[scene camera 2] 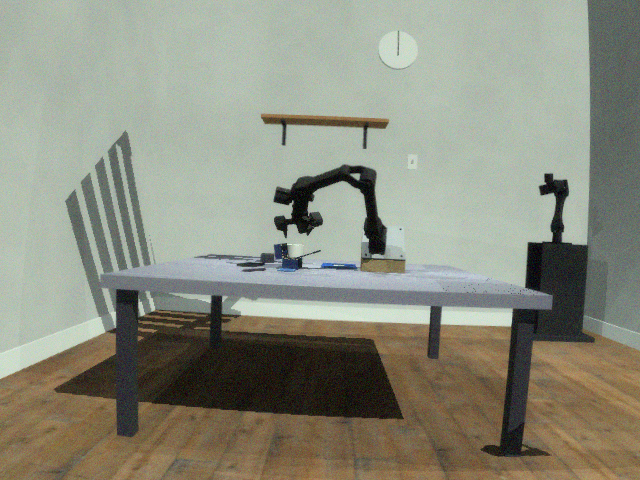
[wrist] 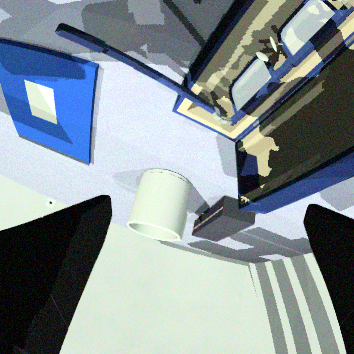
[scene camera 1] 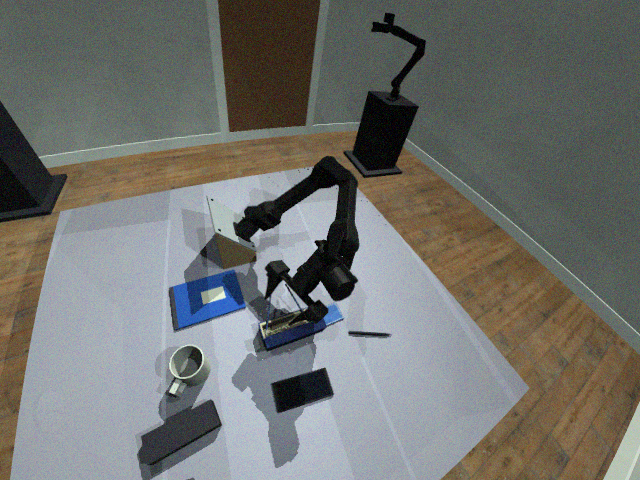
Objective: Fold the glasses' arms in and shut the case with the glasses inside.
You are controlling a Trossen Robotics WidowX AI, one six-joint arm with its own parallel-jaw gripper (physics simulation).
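Frame: origin at the arm's base, x ahead, y down, z left, level; centimetres.
Seen in the pictures: gripper, between the fingertips: (scene camera 2: 296, 236) (wrist: 213, 211) (scene camera 1: 277, 311); arm's base, origin of its link: (scene camera 2: 377, 247) (scene camera 1: 241, 232).
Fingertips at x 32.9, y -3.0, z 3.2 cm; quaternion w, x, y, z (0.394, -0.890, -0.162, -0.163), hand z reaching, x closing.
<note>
Offsets run from my fingertips to a thing's top centre. "spot": to the spot under its first point.
The blue case (scene camera 1: 292, 336) (scene camera 2: 292, 263) (wrist: 310, 183) stands open on the table, its lid @(dx +5.3, dy +3.0, dz +3.7 cm) (scene camera 2: 278, 251) (wrist: 305, 125) raised on the side away from the robot's base. The blue-framed glasses (wrist: 282, 71) lie in the cream-lined tray with their lenses showing in the wrist view. Their arms are unfolded; one long arm (scene camera 2: 311, 253) (wrist: 137, 66) sticks out over the case's edge towards the base side. Two thin arms show in scene camera 1. My gripper (scene camera 1: 279, 310) (scene camera 2: 295, 235) (wrist: 213, 211) is open and empty, above the case. Its near finger hides part of the case in scene camera 1.
A light blue cloth @(dx +0.4, dy +12.2, dz +17.1 cm) (scene camera 1: 335, 314) lies at the case's end, with a pen @(dx +10.7, dy +11.8, dz +27.2 cm) (scene camera 1: 369, 334) beyond it. A phone @(dx +18.0, dy +11.9, dz +1.9 cm) (scene camera 1: 302, 390), a white mug @(spot: dx +7.6, dy +4.5, dz -21.6 cm) (scene camera 1: 197, 373) (wrist: 160, 205), a dark block @(dx +17.5, dy +9.2, dz -27.7 cm) (scene camera 1: 180, 434) (wrist: 225, 220) and a blue book @(dx -16.6, dy +11.9, dz -18.0 cm) (scene camera 1: 186, 305) (scene camera 2: 338, 266) (wrist: 75, 100) lie around.
</note>
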